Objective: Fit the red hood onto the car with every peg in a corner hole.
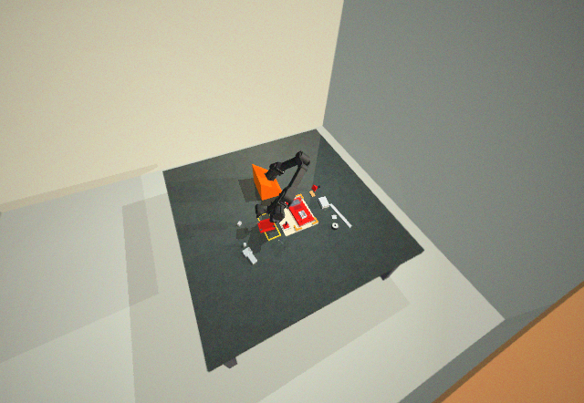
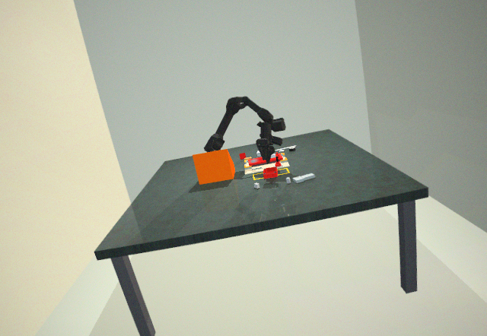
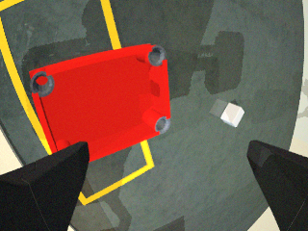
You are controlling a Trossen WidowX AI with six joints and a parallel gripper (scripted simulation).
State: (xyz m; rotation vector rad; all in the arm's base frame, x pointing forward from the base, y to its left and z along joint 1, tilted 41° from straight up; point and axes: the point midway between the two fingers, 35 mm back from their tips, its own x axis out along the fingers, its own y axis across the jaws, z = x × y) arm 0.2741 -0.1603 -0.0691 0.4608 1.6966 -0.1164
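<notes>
My gripper tip is 1 cm short of the red hood, 1 cm to the right of it and 7 cm above it. From my gripper tip the other things lie so: white ribbed engine block (7 cm ahead, 25 cm to the left, 5 cm below); then wheel (23 cm ahead, 38 cm to the left, 7 cm below); then cream jig (3 cm ahead, 22 cm to the left, 6 cm below).
</notes>
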